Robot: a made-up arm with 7 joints. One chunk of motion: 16 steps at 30 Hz.
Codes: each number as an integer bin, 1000 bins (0 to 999) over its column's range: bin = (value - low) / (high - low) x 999, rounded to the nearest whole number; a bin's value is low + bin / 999 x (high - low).
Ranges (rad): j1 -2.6..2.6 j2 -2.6..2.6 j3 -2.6..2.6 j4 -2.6..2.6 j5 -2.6..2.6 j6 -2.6..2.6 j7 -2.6..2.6
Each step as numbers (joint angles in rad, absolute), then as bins.
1 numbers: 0.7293 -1.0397 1.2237 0.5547 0.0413 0.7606 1.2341
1 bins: 640 300 735 606 507 646 737
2 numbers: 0.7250 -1.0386 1.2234 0.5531 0.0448 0.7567 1.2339
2 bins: 639 300 735 606 508 645 737
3 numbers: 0.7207 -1.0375 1.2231 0.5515 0.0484 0.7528 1.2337
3 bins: 638 300 734 605 509 644 737
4 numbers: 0.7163 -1.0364 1.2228 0.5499 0.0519 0.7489 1.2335
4 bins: 637 300 734 605 509 643 736
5 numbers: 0.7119 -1.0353 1.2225 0.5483 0.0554 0.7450 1.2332
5 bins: 636 301 734 605 510 643 736
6 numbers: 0.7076 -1.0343 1.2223 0.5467 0.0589 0.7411 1.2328
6 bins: 635 301 734 605 511 642 736
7 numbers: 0.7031 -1.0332 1.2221 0.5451 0.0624 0.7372 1.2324
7 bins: 635 301 734 604 511 641 736
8 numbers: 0.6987 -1.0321 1.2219 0.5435 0.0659 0.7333 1.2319
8 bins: 634 301 734 604 512 640 736
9 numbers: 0.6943 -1.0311 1.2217 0.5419 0.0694 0.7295 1.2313
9 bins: 633 301 734 604 513 640 736
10 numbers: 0.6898 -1.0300 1.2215 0.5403 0.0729 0.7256 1.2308
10 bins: 632 302 734 603 514 639 736
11 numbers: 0.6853 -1.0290 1.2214 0.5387 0.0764 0.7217 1.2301
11 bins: 631 302 734 603 514 638 736
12 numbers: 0.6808 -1.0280 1.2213 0.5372 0.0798 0.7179 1.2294
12 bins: 630 302 734 603 515 637 736
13 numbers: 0.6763 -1.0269 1.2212 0.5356 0.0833 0.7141 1.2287
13 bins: 629 302 734 602 516 637 736
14 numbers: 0.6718 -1.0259 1.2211 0.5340 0.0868 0.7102 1.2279
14 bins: 629 302 734 602 516 636 735
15 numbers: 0.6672 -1.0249 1.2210 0.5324 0.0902 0.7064 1.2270
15 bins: 628 303 734 602 517 635 735
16 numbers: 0.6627 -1.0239 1.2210 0.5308 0.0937 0.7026 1.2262
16 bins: 627 303 734 601 518 634 735
